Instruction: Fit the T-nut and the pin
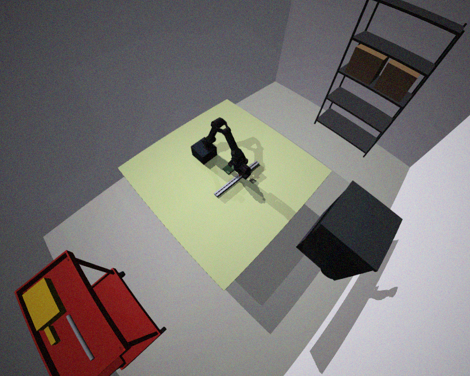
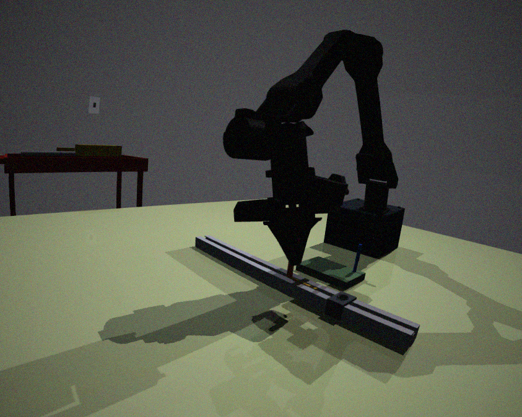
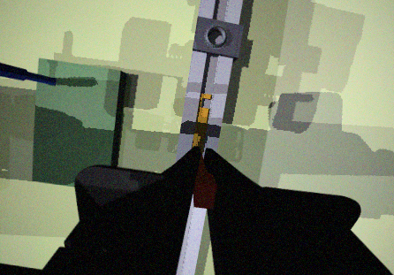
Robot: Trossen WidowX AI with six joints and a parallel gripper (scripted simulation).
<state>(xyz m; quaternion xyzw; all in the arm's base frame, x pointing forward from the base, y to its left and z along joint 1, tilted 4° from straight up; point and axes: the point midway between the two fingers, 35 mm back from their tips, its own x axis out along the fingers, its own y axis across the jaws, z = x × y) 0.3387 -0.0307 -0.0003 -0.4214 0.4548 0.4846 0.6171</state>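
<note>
Now: the blue pin 130 mm behind my gripper tip, 60 mm to the left of it and 20 mm below it. Round my gripper tip: green tray: 120 mm behind, 40 mm to the left, 40 mm below; brass T-nut: 20 mm to the left.
</note>
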